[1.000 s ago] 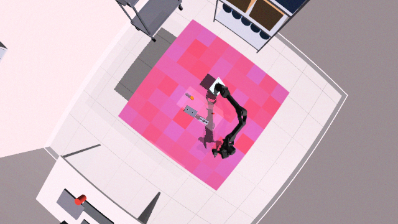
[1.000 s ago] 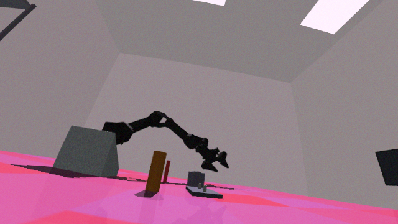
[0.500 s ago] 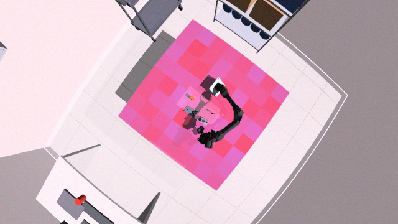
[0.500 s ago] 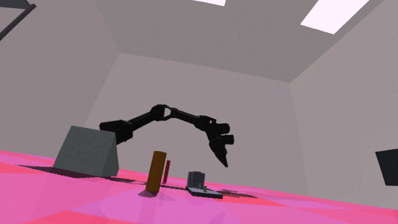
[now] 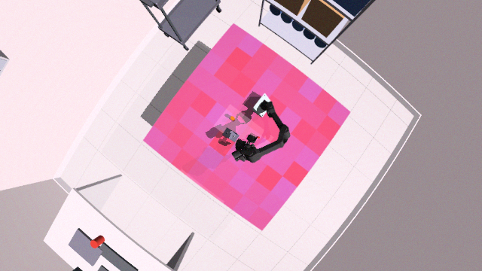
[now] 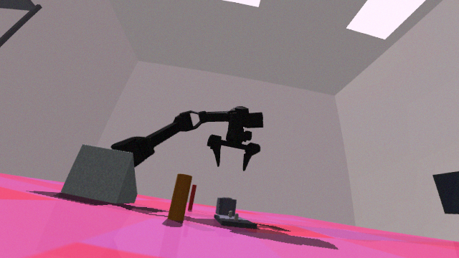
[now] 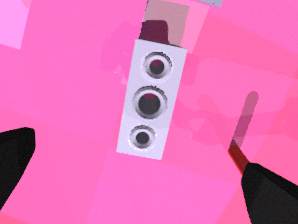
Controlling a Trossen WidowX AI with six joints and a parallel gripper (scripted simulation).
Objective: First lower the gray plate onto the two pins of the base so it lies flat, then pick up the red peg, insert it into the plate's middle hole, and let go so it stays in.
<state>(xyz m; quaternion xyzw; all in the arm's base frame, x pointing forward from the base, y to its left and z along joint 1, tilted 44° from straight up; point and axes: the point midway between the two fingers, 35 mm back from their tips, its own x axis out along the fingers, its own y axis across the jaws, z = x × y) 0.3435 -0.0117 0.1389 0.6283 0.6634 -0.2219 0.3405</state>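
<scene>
The gray plate lies 11 cm below my gripper tip. Also, from my gripper tip: red peg (12 cm behind, 11 cm below, 4 cm to the left); base (15 cm to the right, 14 cm below); orange cylinder (22 cm to the right, 11 cm below, 11 cm behind).
</scene>
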